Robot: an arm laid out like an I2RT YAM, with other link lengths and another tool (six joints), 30 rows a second.
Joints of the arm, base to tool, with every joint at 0 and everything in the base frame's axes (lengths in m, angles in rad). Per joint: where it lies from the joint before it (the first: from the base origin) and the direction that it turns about. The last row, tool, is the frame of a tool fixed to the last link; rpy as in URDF.
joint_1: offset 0 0 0.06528 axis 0 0 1
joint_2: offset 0.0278 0.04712 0.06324 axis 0 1 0
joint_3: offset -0.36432 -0.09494 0 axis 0 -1 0
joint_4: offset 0.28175 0.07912 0.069 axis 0 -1 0
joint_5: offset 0.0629 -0.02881 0.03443 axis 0 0 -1
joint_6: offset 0.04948 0 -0.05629 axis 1 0 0
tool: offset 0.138 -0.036 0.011 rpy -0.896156 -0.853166 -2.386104
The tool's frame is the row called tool.
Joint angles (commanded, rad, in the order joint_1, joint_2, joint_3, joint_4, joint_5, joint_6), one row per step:
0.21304, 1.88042, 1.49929, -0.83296, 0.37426, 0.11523
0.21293, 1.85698, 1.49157, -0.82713, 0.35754, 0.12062
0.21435, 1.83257, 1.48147, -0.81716, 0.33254, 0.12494
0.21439, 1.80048, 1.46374, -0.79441, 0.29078, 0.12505
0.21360, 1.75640, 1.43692, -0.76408, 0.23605, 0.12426
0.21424, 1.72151, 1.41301, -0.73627, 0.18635, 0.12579
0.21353, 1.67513, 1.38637, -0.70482, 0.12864, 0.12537
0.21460, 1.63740, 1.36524, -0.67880, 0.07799, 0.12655
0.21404, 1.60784, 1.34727, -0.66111, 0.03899, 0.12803
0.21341, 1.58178, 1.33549, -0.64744, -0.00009, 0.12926
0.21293, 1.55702, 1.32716, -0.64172, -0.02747, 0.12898
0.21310, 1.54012, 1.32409, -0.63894, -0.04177, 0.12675
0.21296, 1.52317, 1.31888, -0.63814, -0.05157, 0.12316
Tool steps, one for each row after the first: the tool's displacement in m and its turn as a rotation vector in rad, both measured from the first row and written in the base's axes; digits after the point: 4 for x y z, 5 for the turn. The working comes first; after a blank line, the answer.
Tool pose at each row, in the base's axes (x y z in m, rotation vector in rad; the steps are taken from these numbers as rounded here):
0.5002, 0.0054, 0.2197, 2.43934, -0.61310, 1.31878
0.4972, 0.0074, 0.2265, 2.44748, -0.63437, 1.34444
0.4943, 0.0116, 0.2325, 2.46470, -0.65542, 1.37338
0.4916, 0.0182, 0.2389, 2.49566, -0.68051, 1.41716
0.4868, 0.0264, 0.2474, 2.53603, -0.70984, 1.47464
0.4828, 0.0347, 0.2534, 2.57443, -0.73402, 1.52264
0.4773, 0.0438, 0.2638, -2.59683, 0.75335, -1.57701
0.4724, 0.0527, 0.2728, -2.52869, 0.74037, -1.56754
0.4675, 0.0587, 0.2791, -2.48060, 0.73089, -1.55687
0.4633, 0.0650, 0.2861, -2.43452, 0.71945, -1.54486
0.4585, 0.0690, 0.2934, -2.40012, 0.70877, -1.53916
0.4554, 0.0712, 0.2995, -2.37747, 0.69901, -1.54129
0.4516, 0.0722, 0.3045, -2.36133, 0.68953, -1.54460

-0.0030, 0.0020, 0.0068, 0.02198, -0.01926, 0.00120
-0.0059, 0.0062, 0.0128, 0.05160, -0.03913, 0.00830
-0.0086, 0.0128, 0.0192, 0.09700, -0.06705, 0.02516
-0.0134, 0.0210, 0.0277, 0.15493, -0.10256, 0.04933
-0.0174, 0.0293, 0.0337, 0.20691, -0.13085, 0.07236
-0.0229, 0.0384, 0.0441, 0.26611, -0.16944, 0.10247
-0.0278, 0.0473, 0.0531, 0.31750, -0.20095, 0.13111
-0.0327, 0.0533, 0.0594, 0.35602, -0.22189, 0.15209
-0.0369, 0.0596, 0.0664, 0.39372, -0.24136, 0.17405
-0.0417, 0.0636, 0.0737, 0.41952, -0.25740, 0.19143
-0.0448, 0.0658, 0.0798, 0.43241, -0.27050, 0.20387
-0.0486, 0.0668, 0.0848, 0.44013, -0.28058, 0.21425

